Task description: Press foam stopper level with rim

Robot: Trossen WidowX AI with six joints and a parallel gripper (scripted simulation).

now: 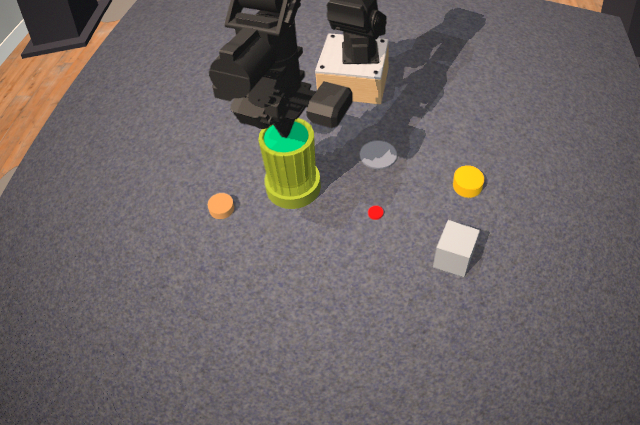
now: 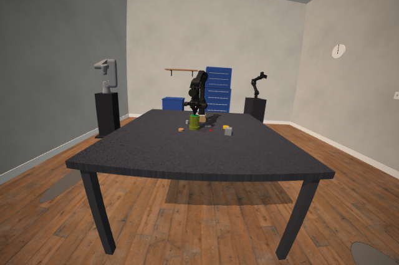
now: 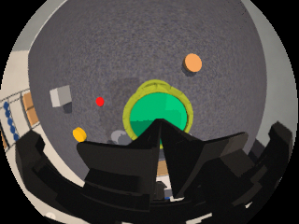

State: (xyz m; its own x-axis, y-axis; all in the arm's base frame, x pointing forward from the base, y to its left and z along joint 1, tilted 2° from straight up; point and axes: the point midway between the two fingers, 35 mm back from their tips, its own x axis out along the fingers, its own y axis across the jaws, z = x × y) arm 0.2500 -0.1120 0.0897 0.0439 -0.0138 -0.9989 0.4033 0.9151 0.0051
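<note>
Right now the green foam stopper is 50 mm below my hand. From my hand the other things lie so: red dot (60 mm ahead, 120 mm to the left, 140 mm below); then grey disc (60 mm behind, 130 mm to the left, 140 mm below); then orange disc (40 mm ahead, 110 mm to the right, 140 mm below).
</note>
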